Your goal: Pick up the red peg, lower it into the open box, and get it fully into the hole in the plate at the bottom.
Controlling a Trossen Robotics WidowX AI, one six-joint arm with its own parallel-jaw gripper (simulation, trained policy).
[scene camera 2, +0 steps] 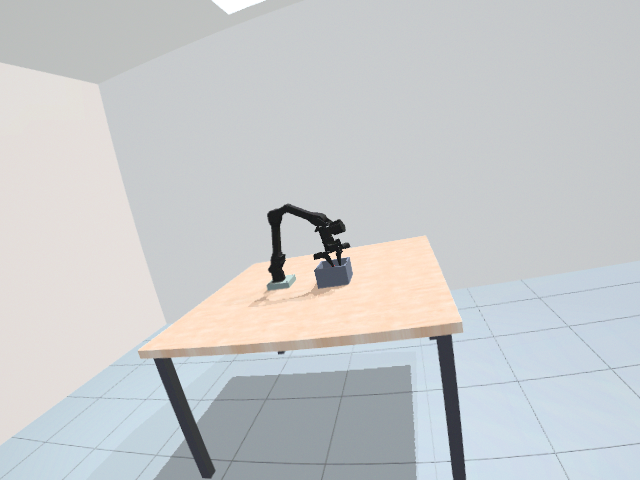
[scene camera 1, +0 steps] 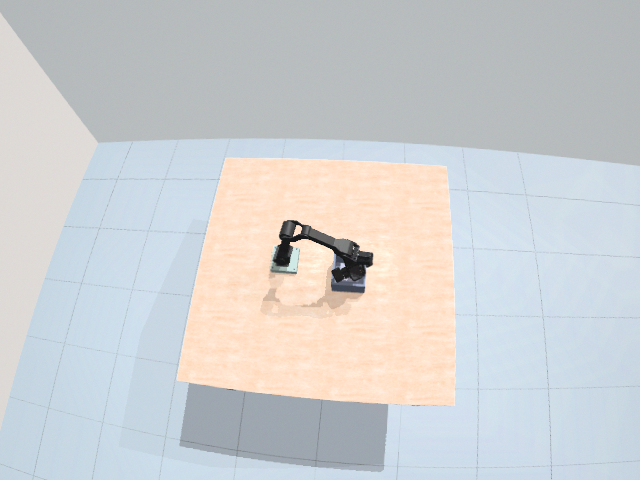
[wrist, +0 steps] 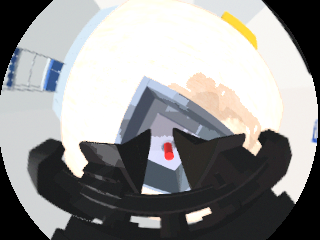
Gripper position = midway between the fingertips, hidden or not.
In view: my gripper (wrist: 161, 131), a grey-blue box (scene camera 2: 327, 276) and a plate (wrist: 161, 129).
The grey-blue box also shows in the wrist view (wrist: 150, 97). Scene camera 2 misses the plate, which is hidden by the grey-blue box.
